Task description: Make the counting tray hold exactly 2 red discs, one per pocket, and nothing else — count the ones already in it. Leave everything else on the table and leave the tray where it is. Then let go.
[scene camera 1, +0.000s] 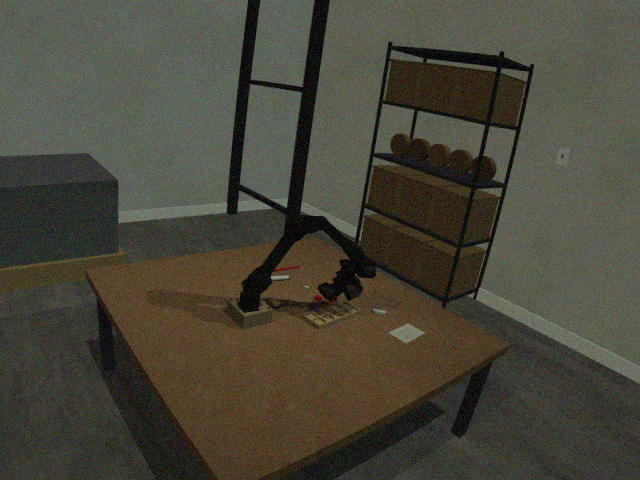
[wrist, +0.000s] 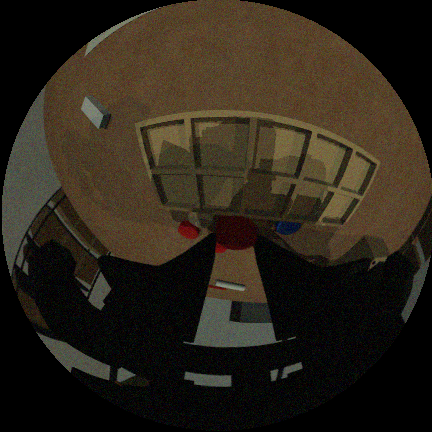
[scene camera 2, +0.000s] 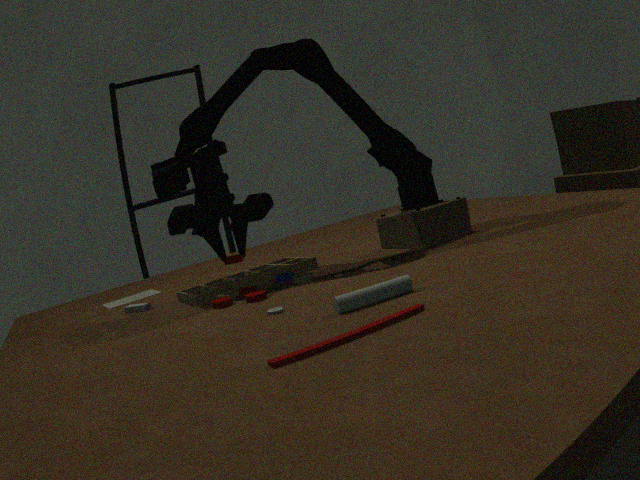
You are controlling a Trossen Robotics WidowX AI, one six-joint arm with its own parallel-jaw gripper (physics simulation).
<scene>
A wooden counting tray (scene camera 2: 205, 293) rests on the table.
</scene>
